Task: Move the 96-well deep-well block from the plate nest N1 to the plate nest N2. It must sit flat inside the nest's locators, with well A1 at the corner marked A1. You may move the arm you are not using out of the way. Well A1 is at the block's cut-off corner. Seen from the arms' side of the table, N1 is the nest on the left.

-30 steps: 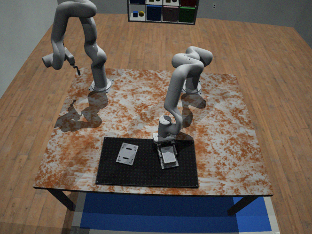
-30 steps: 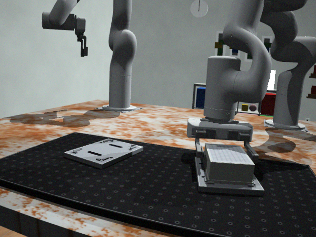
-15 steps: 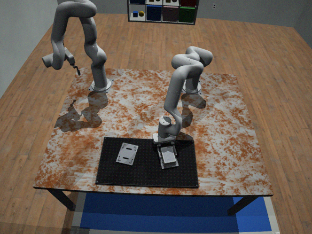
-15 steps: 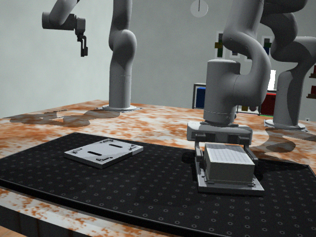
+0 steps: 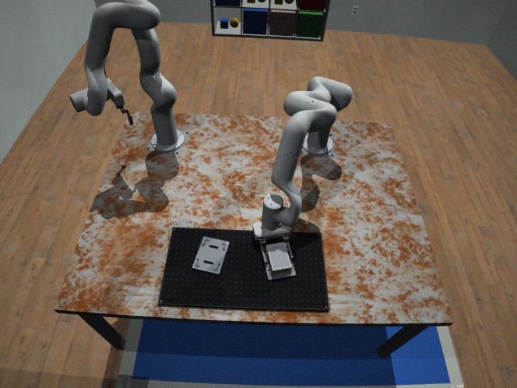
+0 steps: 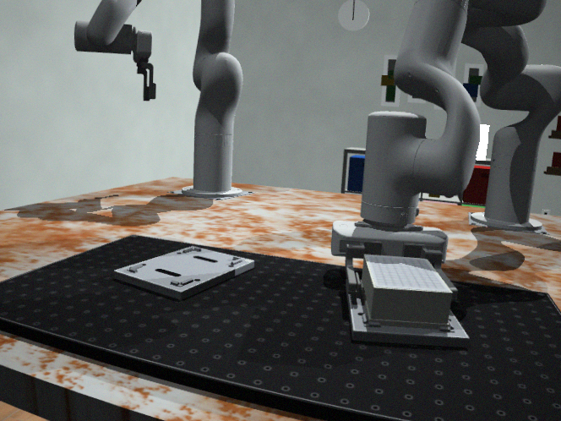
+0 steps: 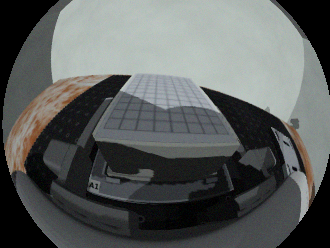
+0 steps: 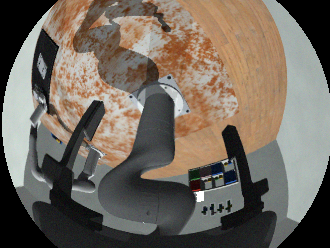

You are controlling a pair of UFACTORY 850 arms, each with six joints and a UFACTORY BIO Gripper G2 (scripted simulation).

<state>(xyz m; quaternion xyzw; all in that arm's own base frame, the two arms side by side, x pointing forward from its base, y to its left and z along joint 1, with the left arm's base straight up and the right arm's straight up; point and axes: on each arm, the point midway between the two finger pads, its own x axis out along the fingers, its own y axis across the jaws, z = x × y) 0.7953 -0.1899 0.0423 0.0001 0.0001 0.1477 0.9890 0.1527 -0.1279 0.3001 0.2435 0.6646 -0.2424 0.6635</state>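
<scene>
Right now my left hand is 1 cm short of the white deep-well block. The rest, counted from my left hand: nest N2: 2 cm behind, 29 cm to the right, 2 cm below; A1 label: 7 cm behind, 4 cm to the left, 2 cm below; nest N1: 1 cm ahead, 2 cm below.
</scene>
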